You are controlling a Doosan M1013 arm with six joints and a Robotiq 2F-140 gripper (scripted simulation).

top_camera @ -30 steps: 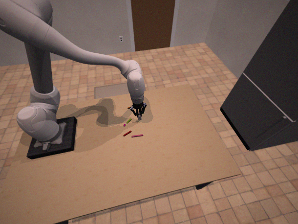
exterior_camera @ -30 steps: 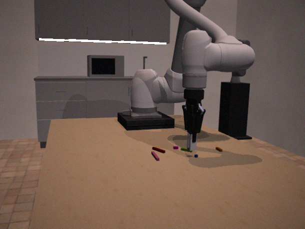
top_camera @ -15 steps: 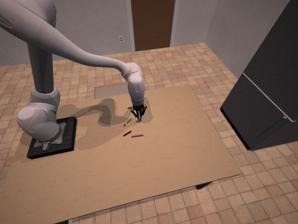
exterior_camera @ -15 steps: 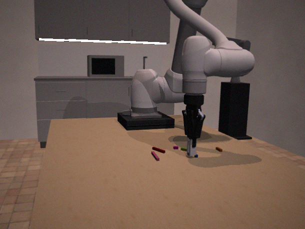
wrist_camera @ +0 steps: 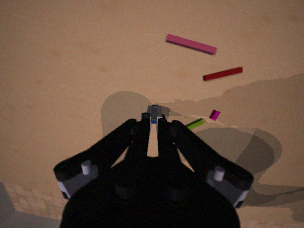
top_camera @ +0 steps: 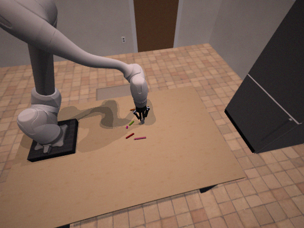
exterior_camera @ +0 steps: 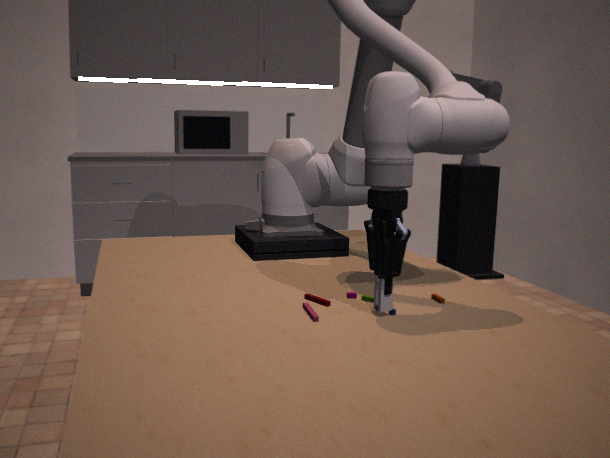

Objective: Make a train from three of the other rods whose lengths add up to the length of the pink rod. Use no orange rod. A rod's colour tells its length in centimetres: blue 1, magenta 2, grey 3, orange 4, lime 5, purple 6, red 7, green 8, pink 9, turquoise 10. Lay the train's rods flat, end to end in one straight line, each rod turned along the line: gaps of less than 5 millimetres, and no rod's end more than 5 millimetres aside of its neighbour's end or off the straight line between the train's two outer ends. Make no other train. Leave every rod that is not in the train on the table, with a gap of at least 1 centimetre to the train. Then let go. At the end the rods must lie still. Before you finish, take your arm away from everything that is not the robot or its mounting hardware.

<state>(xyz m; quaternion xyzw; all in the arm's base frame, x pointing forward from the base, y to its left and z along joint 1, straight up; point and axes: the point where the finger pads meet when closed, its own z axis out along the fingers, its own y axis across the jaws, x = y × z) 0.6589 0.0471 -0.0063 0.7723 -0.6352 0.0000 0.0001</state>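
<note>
The grey rod lies 30 mm below my hand. Also, from my hand: magenta rod (130 mm behind, 40 mm below, 20 mm to the right); then blue rod (40 mm below, 20 mm to the left); then lime rod (90 mm behind, 40 mm below, 10 mm to the left).
</note>
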